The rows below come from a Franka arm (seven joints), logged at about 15 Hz.
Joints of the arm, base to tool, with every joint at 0 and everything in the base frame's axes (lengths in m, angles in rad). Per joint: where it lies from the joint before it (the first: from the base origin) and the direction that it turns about. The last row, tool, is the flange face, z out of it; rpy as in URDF.
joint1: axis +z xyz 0 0 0.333
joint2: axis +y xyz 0 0 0
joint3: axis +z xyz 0 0 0.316
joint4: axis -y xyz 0.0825 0 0
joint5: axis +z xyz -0.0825 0 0.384
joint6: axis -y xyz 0 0 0
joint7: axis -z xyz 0.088 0 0
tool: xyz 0 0 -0.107 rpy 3.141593 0 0
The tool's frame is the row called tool.
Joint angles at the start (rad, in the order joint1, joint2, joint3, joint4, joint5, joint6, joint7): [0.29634 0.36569 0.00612 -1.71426 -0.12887 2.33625 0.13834]
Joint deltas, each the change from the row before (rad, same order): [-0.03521 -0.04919 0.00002 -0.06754 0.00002 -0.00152 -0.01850]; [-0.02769 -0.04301 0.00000 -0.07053 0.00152 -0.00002 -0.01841]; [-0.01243 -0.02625 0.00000 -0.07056 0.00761 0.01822 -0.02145]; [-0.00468 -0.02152 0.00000 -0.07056 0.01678 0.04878 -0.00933]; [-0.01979 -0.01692 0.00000 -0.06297 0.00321 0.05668 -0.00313]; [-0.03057 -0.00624 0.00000 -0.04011 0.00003 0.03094 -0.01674]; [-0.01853 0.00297 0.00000 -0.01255 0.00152 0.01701 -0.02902]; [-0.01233 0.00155 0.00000 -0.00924 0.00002 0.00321 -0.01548]
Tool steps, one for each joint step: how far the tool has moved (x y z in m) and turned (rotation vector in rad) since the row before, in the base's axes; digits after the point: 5 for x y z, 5 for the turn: [-0.00989 -0.02737 -0.00006 -0.01077 0.01929 -0.01738]; [-0.01280 -0.02185 -0.00590 -0.01029 0.02751 -0.01048]; [-0.01386 -0.01091 -0.01485 -0.00337 0.02807 0.00633]; [-0.01319 -0.00500 -0.01440 0.01428 0.00457 -0.00091]; [-0.00941 -0.01346 -0.01259 0.00740 -0.00878 -0.01422]; [-0.00500 -0.01906 -0.01110 -0.00197 0.00379 -0.01185]; [-0.00028 -0.01092 -0.00555 -0.00330 -0.00026 0.01012]; [-0.00130 -0.00749 -0.00467 -0.00390 0.00799 0.00307]
